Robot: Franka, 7 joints.
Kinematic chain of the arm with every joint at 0, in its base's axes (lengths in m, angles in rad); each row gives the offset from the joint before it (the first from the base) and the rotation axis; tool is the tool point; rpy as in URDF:
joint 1: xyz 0 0 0.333 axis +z
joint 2: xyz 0 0 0 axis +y
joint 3: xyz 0 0 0.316 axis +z
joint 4: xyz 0.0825 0 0 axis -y
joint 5: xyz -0.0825 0 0.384 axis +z
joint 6: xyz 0 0 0 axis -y
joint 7: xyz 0.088 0 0 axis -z
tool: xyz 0 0 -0.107 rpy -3.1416 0 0
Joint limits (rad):
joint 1: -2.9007..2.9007
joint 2: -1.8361..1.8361
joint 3: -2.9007..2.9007
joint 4: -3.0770..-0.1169
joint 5: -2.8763..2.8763
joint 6: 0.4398..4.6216
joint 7: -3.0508..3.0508
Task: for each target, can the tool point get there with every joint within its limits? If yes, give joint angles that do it. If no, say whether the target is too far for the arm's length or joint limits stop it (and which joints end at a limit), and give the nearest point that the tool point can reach.
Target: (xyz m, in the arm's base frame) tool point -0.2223 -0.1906 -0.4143
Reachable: no: joint limits stop it (at a limit: joint 2) | nearest point -0.2216 -0.1900 -0.3607 | short by 0.054 m
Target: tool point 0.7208 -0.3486 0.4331
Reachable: yes | joints -0.3713 1.0646 0.1460 -0.7232 1.1371 3.4590 0.6315
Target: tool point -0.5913 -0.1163 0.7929
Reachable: yes | joints -0.0055 -1.3464 -0.7540 -0.7009 1.3810 1.1859 2.0686
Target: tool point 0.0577 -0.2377 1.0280
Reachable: yes | joints 0.4637 0.3415 -2.0882 -1.0127 -1.9324 0.9607 0.5145
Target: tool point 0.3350 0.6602 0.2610
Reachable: yes | joints 0.6592 0.9511 0.4480 -1.4416 -1.1241 3.2777 1.8582
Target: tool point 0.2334 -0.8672 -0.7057
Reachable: no: too far | nearest point 0.1529 -0.5682 -0.2644 | short by 0.539 m
